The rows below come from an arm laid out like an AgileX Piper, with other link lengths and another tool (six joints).
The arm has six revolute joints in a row. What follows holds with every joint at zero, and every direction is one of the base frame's. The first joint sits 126.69 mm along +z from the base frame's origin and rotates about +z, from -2.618 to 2.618 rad. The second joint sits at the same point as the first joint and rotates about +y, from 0 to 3.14 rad. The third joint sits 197.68 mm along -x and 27.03 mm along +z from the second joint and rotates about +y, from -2.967 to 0 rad. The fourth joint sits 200.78 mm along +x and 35.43 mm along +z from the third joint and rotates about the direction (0.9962, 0, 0.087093), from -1.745 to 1.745 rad. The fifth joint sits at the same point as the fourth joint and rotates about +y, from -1.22 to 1.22 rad. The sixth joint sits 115.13 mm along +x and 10.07 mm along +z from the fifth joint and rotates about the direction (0.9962, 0, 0.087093), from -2.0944 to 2.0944 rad. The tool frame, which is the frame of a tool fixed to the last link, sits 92.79 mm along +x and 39 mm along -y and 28.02 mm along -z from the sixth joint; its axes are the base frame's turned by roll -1.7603, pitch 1.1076 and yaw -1.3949 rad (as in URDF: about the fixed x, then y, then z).
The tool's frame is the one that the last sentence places.
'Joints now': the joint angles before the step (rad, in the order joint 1, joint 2, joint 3, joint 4, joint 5, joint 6). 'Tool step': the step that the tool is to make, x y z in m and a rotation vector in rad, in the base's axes. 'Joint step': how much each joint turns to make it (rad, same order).
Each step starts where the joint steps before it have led.
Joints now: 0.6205, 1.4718, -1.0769, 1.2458, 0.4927, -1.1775
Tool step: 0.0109, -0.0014, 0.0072, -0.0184, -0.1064, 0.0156
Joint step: -0.0037, -0.0001, 0.0059, 0.0695, -0.0284, -0.1671
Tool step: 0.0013, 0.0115, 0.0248, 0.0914, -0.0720, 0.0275
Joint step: 0.0016, -0.0168, -0.0001, 0.2165, 0.0204, -0.2167
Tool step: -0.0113, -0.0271, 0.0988, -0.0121, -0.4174, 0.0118
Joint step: 0.0001, -0.2632, 0.0001, -0.1142, -0.0365, -0.1512
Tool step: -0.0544, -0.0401, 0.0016, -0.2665, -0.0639, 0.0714
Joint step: -0.0002, -0.2616, -0.0001, -0.6762, 0.2629, 0.5017
